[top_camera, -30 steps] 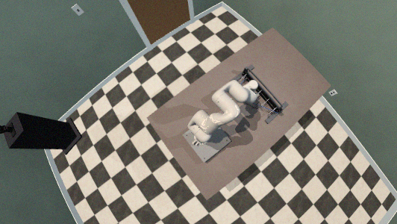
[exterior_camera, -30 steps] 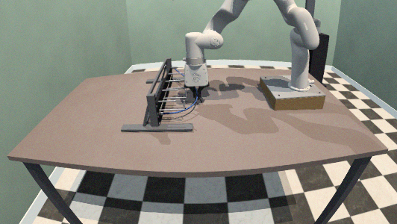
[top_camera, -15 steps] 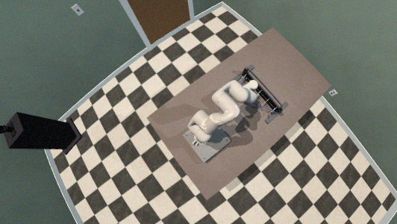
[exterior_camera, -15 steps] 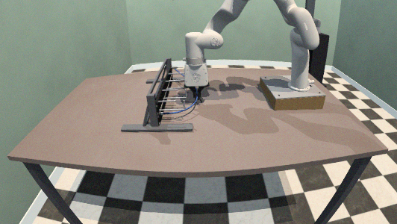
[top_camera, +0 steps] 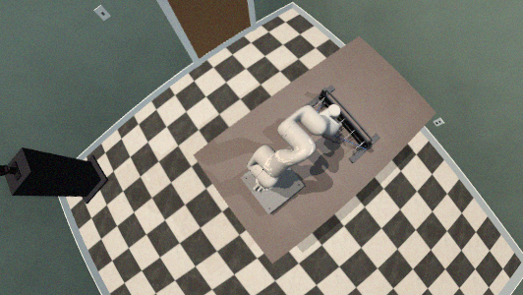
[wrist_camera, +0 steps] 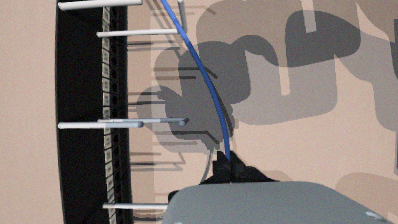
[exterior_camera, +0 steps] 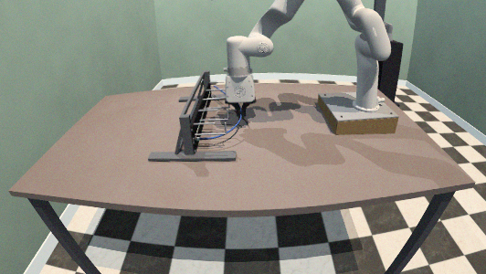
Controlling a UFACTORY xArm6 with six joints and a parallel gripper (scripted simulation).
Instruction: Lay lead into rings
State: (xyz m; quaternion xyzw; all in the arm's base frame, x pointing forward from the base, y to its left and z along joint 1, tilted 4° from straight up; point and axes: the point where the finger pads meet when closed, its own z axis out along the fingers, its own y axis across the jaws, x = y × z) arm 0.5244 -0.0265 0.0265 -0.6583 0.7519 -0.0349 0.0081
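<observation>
Right now the rack is 15 cm ahead of my hand, 8 cm to the right of it and 1 cm above it.
</observation>
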